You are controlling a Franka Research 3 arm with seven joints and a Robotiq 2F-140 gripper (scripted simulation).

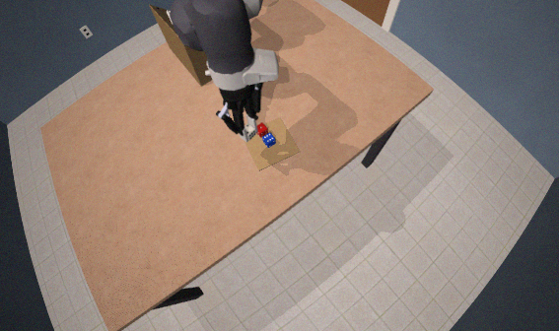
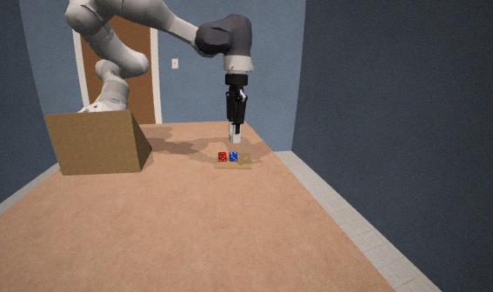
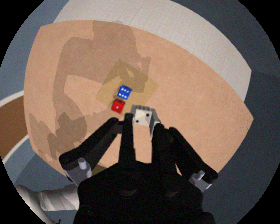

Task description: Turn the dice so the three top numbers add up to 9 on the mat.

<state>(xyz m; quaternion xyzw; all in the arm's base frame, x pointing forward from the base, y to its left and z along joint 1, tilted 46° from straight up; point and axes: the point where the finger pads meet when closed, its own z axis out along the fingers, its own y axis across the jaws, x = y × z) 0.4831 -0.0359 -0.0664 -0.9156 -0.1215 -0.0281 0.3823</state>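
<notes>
My gripper is now 120 mm above the blue die, 60 mm to the right of it and 10 mm short of it. From my hand the other things lie so: white die: 20 mm below; tan mat: 140 mm below, 60 mm to the left, 10 mm ahead; red die: 120 mm below, 60 mm to the left, 40 mm behind.
</notes>
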